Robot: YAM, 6 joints.
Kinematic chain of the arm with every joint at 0, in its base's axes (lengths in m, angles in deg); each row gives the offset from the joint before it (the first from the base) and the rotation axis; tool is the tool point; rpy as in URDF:
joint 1: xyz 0 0 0.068 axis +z
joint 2: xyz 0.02 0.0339 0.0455 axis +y
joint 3: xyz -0.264 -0.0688 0 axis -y
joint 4: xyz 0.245 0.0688 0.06 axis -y
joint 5: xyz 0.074 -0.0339 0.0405 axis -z
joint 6: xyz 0.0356 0 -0.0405 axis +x
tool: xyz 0 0 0 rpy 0 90 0
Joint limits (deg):
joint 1: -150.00..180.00
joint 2: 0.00..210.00
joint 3: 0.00..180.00
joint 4: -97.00..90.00
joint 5: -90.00..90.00
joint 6: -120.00..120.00
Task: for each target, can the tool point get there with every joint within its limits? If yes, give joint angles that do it. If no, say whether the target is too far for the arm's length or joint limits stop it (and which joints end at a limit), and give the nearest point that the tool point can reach.
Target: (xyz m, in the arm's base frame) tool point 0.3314 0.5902 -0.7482
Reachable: no: too far | nearest point 0.2114 0.3765 -0.3306 | short by 0.484 m
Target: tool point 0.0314 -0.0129 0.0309
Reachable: yes | joints 22.67 178.14 25.05 -73.80 42.34 85.38
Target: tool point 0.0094 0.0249 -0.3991
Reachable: no: joint limits stop it (at a limit: joint 2) | nearest point 0.0234 0.0620 -0.3311 | short by 0.079 m
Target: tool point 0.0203 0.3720 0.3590
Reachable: yes | joints 85.82 97.24 97.87 -47.18 -11.12 -42.89
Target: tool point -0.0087 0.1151 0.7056
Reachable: yes | joints 101.63 84.49 132.81 40.76 24.35 -84.78
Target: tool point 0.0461 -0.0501 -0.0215
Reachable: yes | joints -75.42 170.03 33.61 -64.25 -64.07 -46.86
